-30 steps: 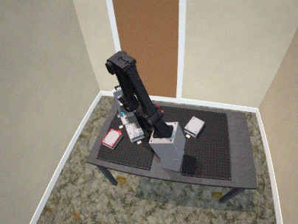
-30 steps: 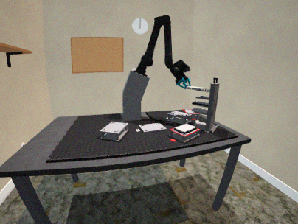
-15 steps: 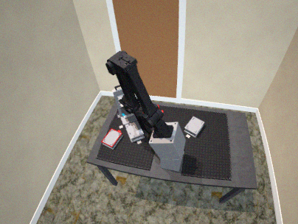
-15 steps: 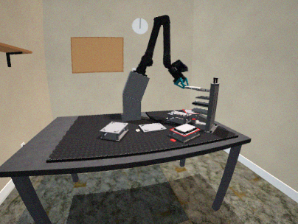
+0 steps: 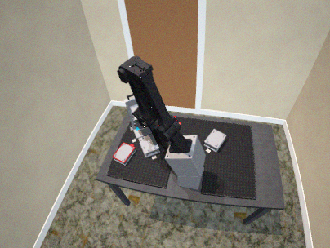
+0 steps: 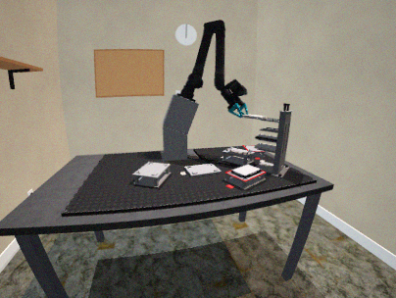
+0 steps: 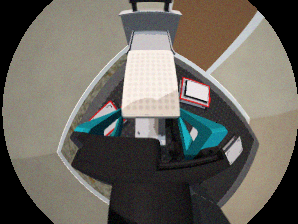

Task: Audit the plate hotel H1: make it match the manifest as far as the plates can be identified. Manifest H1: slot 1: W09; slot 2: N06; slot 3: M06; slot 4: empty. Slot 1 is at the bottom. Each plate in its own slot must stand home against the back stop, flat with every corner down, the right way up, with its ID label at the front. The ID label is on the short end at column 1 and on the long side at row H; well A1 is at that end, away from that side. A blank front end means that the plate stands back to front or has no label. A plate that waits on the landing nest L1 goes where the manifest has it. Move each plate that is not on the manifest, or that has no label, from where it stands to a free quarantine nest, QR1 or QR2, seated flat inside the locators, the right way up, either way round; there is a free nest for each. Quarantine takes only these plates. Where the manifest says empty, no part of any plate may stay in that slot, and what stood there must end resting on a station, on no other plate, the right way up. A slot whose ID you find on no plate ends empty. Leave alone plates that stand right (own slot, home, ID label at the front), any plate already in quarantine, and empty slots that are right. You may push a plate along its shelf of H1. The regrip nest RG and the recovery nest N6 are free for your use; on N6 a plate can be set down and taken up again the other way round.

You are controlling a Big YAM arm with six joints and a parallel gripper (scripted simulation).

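Now: hand 5 cm short of the white well plate and 4 cm to the right of it.
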